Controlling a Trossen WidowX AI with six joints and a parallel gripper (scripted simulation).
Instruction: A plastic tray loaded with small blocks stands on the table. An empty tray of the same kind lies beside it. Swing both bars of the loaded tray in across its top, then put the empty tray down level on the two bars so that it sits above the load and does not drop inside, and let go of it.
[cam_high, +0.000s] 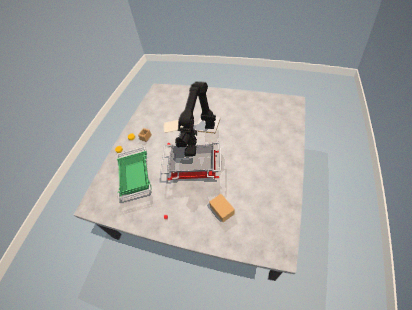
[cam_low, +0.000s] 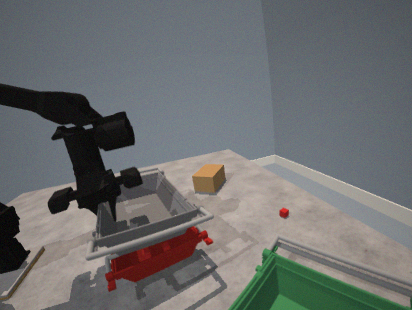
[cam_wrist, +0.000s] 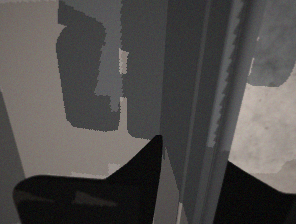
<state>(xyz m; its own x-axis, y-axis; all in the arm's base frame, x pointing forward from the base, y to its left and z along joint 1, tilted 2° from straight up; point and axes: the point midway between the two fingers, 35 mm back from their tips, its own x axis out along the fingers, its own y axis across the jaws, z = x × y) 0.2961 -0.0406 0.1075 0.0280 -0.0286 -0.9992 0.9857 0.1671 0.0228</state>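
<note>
Now: the grey tray 70 mm ahead of my gripper tip, 10 mm to the left of it and 30 mm above it. The rest, counted from my gripper tip: cream card: 280 mm behind, 220 mm to the right, 80 mm below.
</note>
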